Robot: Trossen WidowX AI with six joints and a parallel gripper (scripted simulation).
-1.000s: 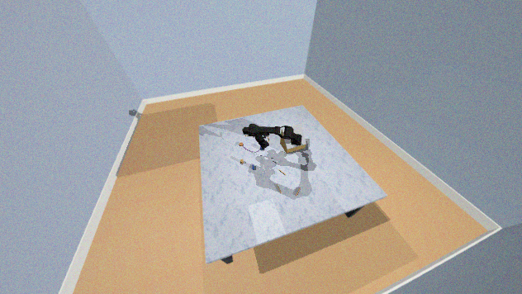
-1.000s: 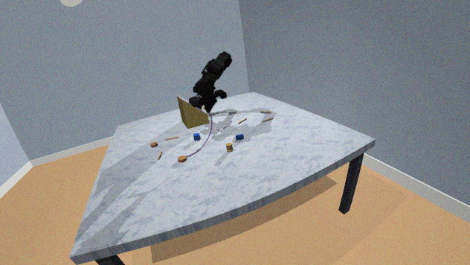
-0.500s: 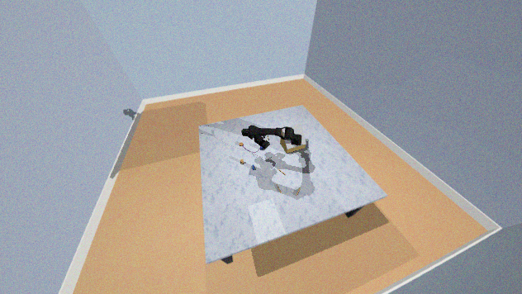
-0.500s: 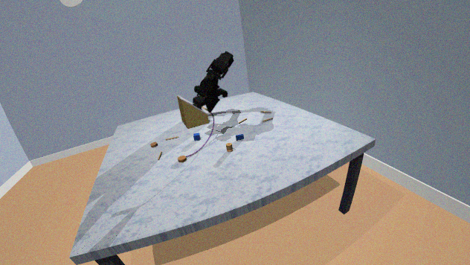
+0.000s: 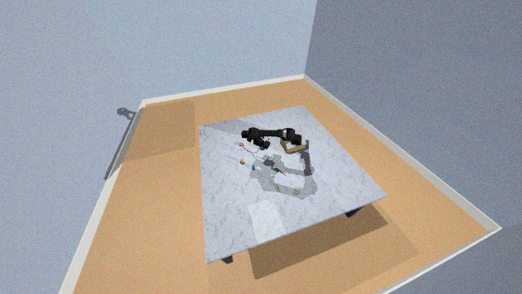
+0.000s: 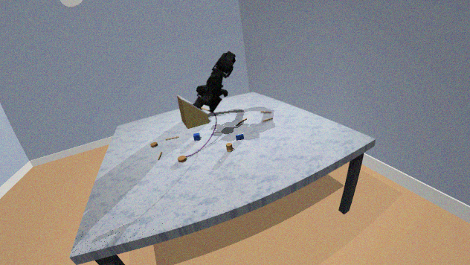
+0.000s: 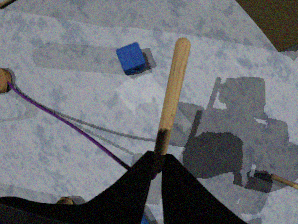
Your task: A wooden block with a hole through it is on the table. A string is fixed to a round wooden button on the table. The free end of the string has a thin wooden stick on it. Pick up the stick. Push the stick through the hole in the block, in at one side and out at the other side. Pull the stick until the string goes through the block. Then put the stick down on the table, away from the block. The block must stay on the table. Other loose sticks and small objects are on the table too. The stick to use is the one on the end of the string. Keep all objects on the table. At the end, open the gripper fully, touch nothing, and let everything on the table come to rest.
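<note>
Right now the blue block is 30 mm behind my gripper tip, 100 mm to the right of it and 130 mm below it. From my gripper tip the other things lie so: thin stick 10 mm behind, 10 mm to the right, 10 mm above; short wooden cylinder 170 mm ahead, 20 mm to the left, 120 mm below.
</note>
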